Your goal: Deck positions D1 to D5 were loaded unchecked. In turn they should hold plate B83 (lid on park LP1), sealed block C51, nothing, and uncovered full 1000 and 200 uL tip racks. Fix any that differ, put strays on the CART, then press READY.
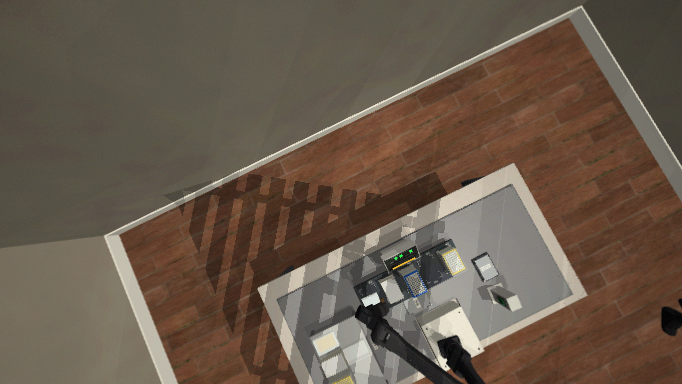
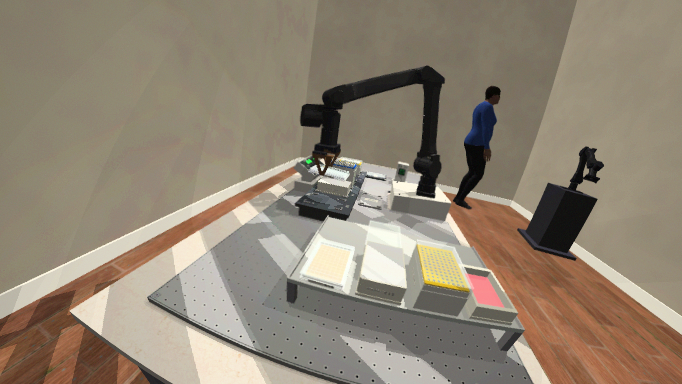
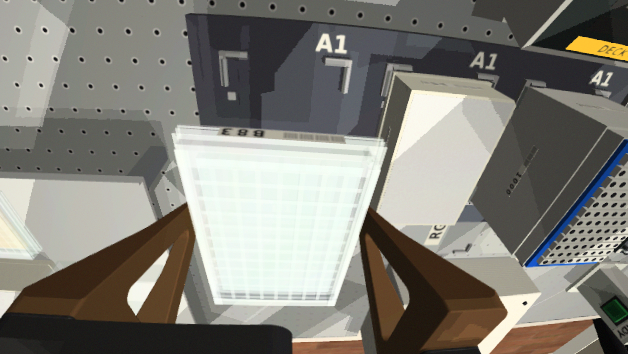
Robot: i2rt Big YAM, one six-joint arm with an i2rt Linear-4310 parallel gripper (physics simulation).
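Where they show: gripper, fingertip midpoint: (image 1: pixel 372 303) (image 2: pixel 325 172) (image 3: pixel 279 212); arm's base, link origin: (image 1: pixel 449 346) (image 2: pixel 425 193).
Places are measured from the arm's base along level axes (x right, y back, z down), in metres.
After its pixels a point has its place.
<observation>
My gripper (image 3: pixel 279 212) @(x -0.339, y -0.370, z -0.081 m) (image 2: pixel 325 172) @(x -0.339, y -0.370, z -0.081 m) is shut on plate B83 (image 3: pixel 280 225) @(x -0.339, y -0.373, z -0.093 m) (image 1: pixel 370 299) @(x -0.344, y -0.400, z -0.095 m), a clear lidded-looking plate held level above the front of D1. D1, at the left end of the dark deck (image 3: pixel 285 90) @(x -0.344, y -0.397, z 0.028 m) (image 2: pixel 324 206) @(x -0.379, y -0.340, z 0.028 m), is bare. A whitish block (image 3: pixel 450 150) @(x -0.214, y -0.395, z -0.014 m) (image 1: pixel 391 290) @(x -0.219, y -0.378, z -0.014 m) (image 2: pixel 334 187) @(x -0.254, y -0.361, z -0.003 m) sits on D2; its label is unreadable. A grey 1000 rack with a blue top (image 3: pixel 590 210) @(x -0.124, y -0.400, z -0.069 m) (image 1: pixel 415 283) @(x -0.092, y -0.402, z -0.070 m) stands on D3, uncovered. D4 looks bare. A yellow-topped rack (image 1: pixel 453 261) @(x 0.147, y -0.444, z -0.043 m) stands on D5. The READY button (image 3: pixel 614 310) @(x 0.343, y -0.151, z -0.001 m) (image 1: pixel 503 300) @(x 0.350, y -0.161, z -0.018 m) (image 2: pixel 402 171) @(x 0.344, y -0.146, z -0.006 m) is green.
A raised tray (image 2: pixel 340 227) @(x -0.494, y -0.234, z 0.019 m) holds a beige-filled plate (image 2: pixel 327 262) @(x -0.668, y -0.195, z 0.002 m), a white block (image 2: pixel 382 280) @(x -0.692, y -0.081, z -0.023 m), a yellow-topped rack (image 2: pixel 442 267) @(x -0.640, y 0.017, z -0.052 m) and a pink-lined box (image 2: pixel 485 291) @(x -0.595, y 0.134, z 0.005 m). The display (image 1: pixel 401 257) @(x -0.117, y -0.543, z -0.044 m) stands behind the deck. A grey framed item (image 1: pixel 485 266) @(x 0.359, y -0.325, z 0.061 m) lies right of D5.
</observation>
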